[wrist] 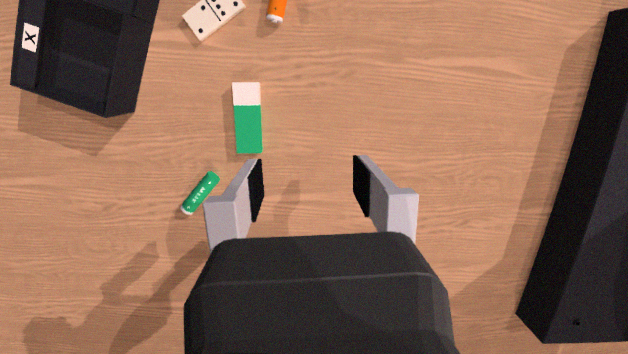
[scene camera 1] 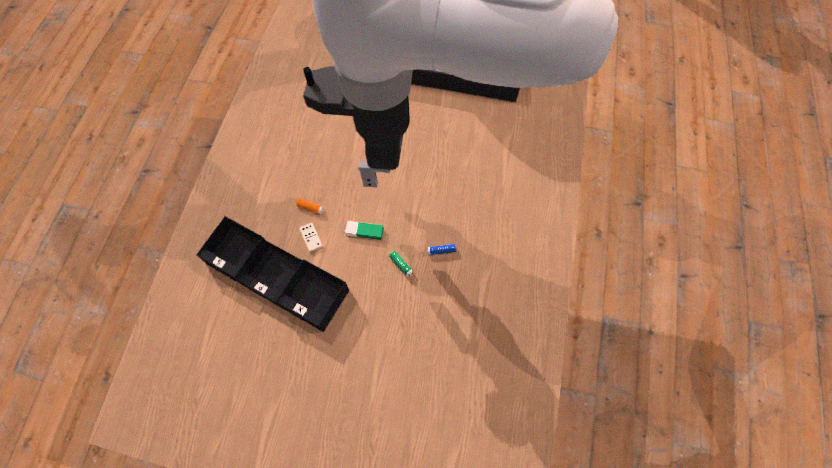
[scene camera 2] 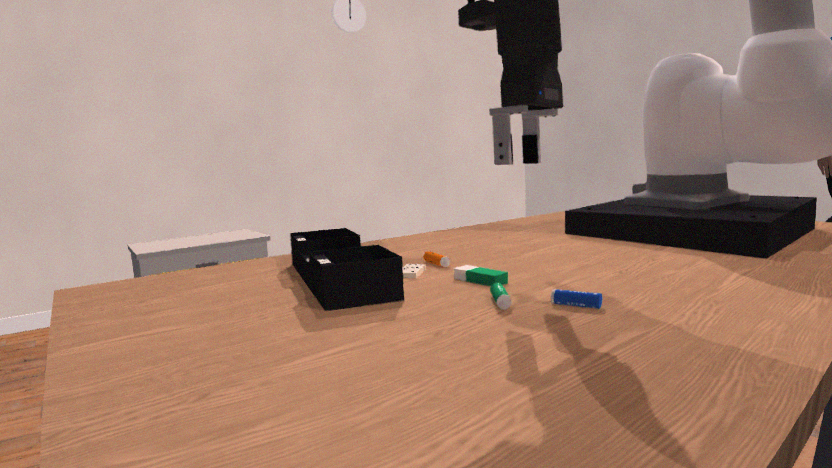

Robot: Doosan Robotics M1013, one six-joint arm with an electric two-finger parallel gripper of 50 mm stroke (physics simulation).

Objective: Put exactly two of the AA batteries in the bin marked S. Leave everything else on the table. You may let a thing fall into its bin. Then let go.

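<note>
Three AA batteries lie on the table: an orange one near the domino, a green one, and a blue one that does not show in the wrist view. The S bin is the far-left compartment of a black three-part tray in scene camera 1; nothing shows inside it. My gripper is open and empty, pointing down, high above the table on the robot-base side of the green-and-white block.
A green-and-white block lies between the orange and green batteries. A white domino lies beside the tray. The tray's X label marks its other end. The black robot base stands at the back.
</note>
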